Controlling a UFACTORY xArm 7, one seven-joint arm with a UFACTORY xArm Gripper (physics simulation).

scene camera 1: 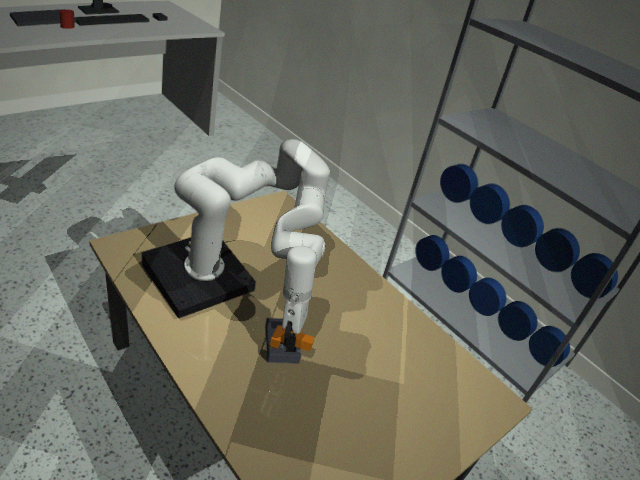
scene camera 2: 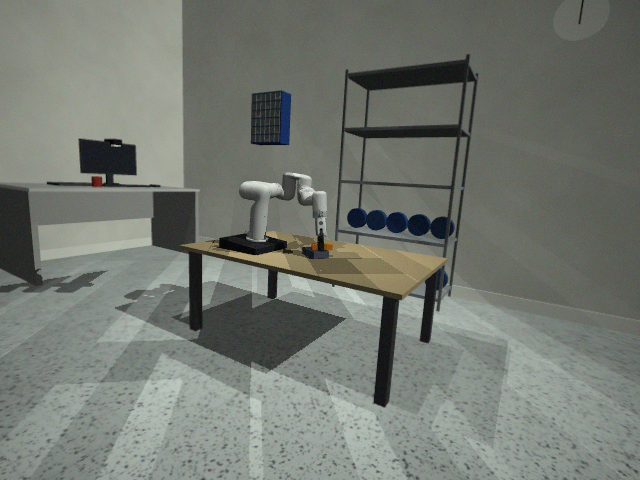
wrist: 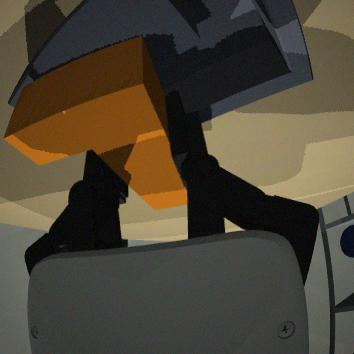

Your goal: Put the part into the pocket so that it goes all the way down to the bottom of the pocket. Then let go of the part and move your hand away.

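Frame: origin at the arm's base, x up, y back, z right, level; centimetres.
Where they show: gripper, fingertip midpoint: (scene camera 1: pixel 291 341) (scene camera 2: pixel 320 249) (wrist: pixel 144 118); arm's base at its link origin: (scene camera 1: pixel 204 266) (scene camera 2: pixel 257 239).
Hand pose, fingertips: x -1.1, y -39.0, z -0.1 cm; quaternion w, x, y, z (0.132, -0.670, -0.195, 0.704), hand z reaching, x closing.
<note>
Each offset is from my fingertips to the top centre of the thing. Level surfaces: height alone.
The orange angular part {dx +3.5, dy -1.1, dz +1.0 cm} (scene camera 1: pixel 306 342) (scene camera 2: pixel 328 246) (wrist: pixel 90 112) is held between the black fingers of my gripper (scene camera 1: pixel 291 342) (scene camera 2: pixel 321 242) (wrist: pixel 144 118), which is shut on it. The dark blue-grey block with the pocket {dx +0.0, dy +3.0, dz +0.2 cm} (scene camera 1: pixel 283 357) (scene camera 2: pixel 316 254) (wrist: pixel 300 47) sits on the table under the part. In scene camera 1 the part shows on both sides of the fingers, and its right end reaches out past the block's right side. The part stands above the block's rim. The part and fingers hide much of the pocket, and I cannot tell whether the part touches the block.
The wooden table {dx -3.6 cm} (scene camera 1: pixel 439 382) (scene camera 2: pixel 361 276) bears the arm's black base plate (scene camera 1: pixel 170 284) (scene camera 2: pixel 240 244), behind and left of the block in scene camera 1. A shelf rack (scene camera 1: pixel 429 152) (scene camera 2: pixel 342 155) with blue discs stands beyond the table. A grey desk (scene camera 1: pixel 129 36) (scene camera 2: pixel 124 196) stands farther back.
</note>
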